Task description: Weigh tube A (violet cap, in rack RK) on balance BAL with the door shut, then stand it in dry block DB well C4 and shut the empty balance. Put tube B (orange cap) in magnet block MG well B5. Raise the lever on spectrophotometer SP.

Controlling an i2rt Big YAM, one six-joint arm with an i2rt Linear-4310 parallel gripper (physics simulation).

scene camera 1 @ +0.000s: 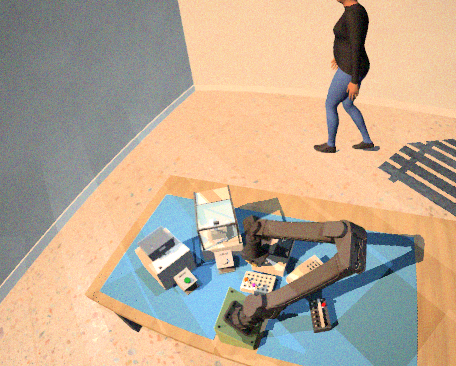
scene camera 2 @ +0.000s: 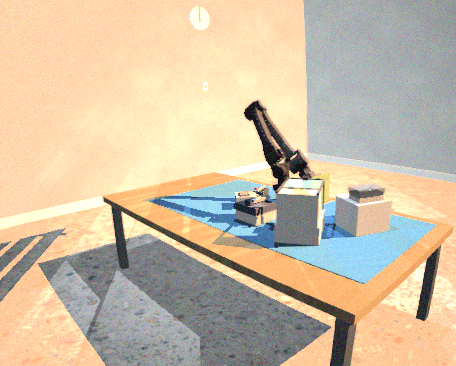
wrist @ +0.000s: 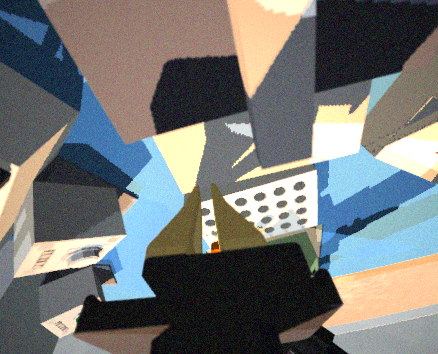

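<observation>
My gripper points down with its two olive fingertips close together and nothing between them. In the wrist view it is in front of the left part of the white holed rack. An orange cap shows low between the finger bases. A violet cap shows in the rack in scene camera 1; the gripper hides it in the wrist view. The glass-sided balance stands left of the gripper; I cannot tell its door state. The lever's position is unclear.
A white instrument with a dark top stands left of the balance, beside a green-button box. A low dark-topped unit is partly under the arm. A pale block and a dark block with a red spot lie right of the rack.
</observation>
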